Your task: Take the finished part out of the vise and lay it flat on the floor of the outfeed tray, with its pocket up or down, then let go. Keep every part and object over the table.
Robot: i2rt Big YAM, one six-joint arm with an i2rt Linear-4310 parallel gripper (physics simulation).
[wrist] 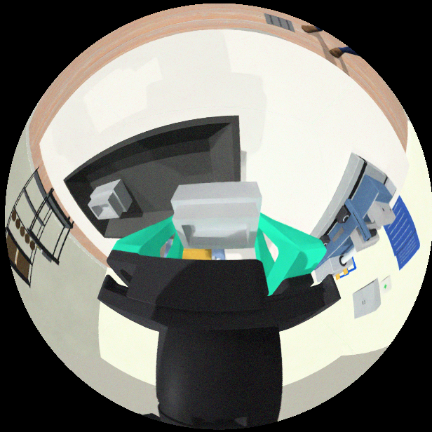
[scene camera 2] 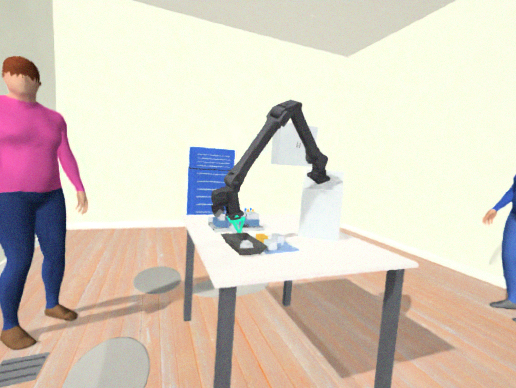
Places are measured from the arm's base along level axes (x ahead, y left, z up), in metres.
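Pixels of known places: gripper, fingertip midpoint: (scene camera 2: 237,231); arm's base, link origin: (scene camera 2: 318,177).
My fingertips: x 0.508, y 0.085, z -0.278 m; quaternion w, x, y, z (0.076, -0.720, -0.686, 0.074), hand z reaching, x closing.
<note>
Ahead of a thing's pixels: the offset from my fingertips to its middle. "*": to the spot under its first point. Level surfaces: height alone.
My gripper (scene camera 2: 239,229) (wrist: 218,215) is shut on the finished part (wrist: 216,212), a light grey stepped block with a pocket showing on the side towards the wrist camera. The part is too small to make out between the green fingers in the scene view. The black outfeed tray @(* 0.026 m ahead, 0.020 m left, 0.040 m down) (scene camera 2: 233,240) (wrist: 172,172) lies close by; the held part overlaps its near right corner in the wrist view, and its height above the tray is hard to tell. Another grey part @(0.008 m ahead, 0.152 m left, 0.027 m down) (scene camera 2: 246,244) (wrist: 111,200) lies in the tray's far end. The blue and grey vise @(* 0.019 m ahead, 0.227 m right, 0.014 m down) (scene camera 2: 221,223) (wrist: 372,192) stands apart from the gripper.
A blue mat @(0.048 m down) (scene camera 2: 289,248) beside the tray bears grey blocks @(0.112 m back, 0.140 m left, 0.031 m down) (scene camera 2: 274,242), with an orange block @(0.111 m back, 0.050 m left, 0.031 m down) (scene camera 2: 261,238) (wrist: 197,254) near them. A tall white box (scene camera 2: 321,210) stands by the arm's base. The white table's edge (scene camera 2: 320,275) runs along the front. A person (scene camera 2: 32,150) stands at left.
</note>
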